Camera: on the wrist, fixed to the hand. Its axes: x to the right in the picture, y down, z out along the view.
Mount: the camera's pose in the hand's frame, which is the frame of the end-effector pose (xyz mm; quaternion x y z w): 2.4 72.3 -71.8 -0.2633 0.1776 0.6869 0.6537
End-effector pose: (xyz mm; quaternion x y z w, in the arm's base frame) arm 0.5 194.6 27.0 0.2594 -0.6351 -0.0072 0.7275
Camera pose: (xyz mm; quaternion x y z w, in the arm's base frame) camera 44.5 282.8 52.9 -0.4570 -0.4623 0.3739 0.6616
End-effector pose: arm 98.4 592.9 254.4 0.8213 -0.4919 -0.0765 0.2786
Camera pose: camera 73.0 592.2 353.1 0.1392 -0.8161 0.1577 0.5383
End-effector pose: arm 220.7 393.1 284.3 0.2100 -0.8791 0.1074 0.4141
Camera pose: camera 235.2 482.7 330.6 -0.5947 -0.6737 0.1605 0.4084
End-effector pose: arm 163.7 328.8 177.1 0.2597 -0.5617 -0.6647 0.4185
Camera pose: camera 240.1 287.4 230.3 -0.2082 -0.2962 -0.2488 0.8983
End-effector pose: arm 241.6 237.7 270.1 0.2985 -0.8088 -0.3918 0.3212
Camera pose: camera 277.5 241.4 365.4 -0.3754 -0.5736 -0.1954 0.7013
